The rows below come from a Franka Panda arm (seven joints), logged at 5 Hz.
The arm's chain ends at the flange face. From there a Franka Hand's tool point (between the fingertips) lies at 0.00 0.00 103.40 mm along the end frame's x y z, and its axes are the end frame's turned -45 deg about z.
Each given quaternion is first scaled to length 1.
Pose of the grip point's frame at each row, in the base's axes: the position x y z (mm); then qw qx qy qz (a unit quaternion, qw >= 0):
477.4 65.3 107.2 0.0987 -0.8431 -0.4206 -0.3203
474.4 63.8 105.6 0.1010 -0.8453 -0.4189 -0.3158
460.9 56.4 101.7 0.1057 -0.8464 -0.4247 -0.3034
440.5 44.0 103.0 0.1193 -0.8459 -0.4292 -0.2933
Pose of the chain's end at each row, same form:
430.1 20.2 187.4 0.2138 -0.9399 -0.0659 -0.2581
427.9 18.8 186.3 0.2142 -0.9413 -0.0635 -0.2531
417.1 11.3 183.8 0.2138 -0.9445 -0.0685 -0.2399
399.8 -2.9 185.7 0.2225 -0.9457 -0.0728 -0.2253

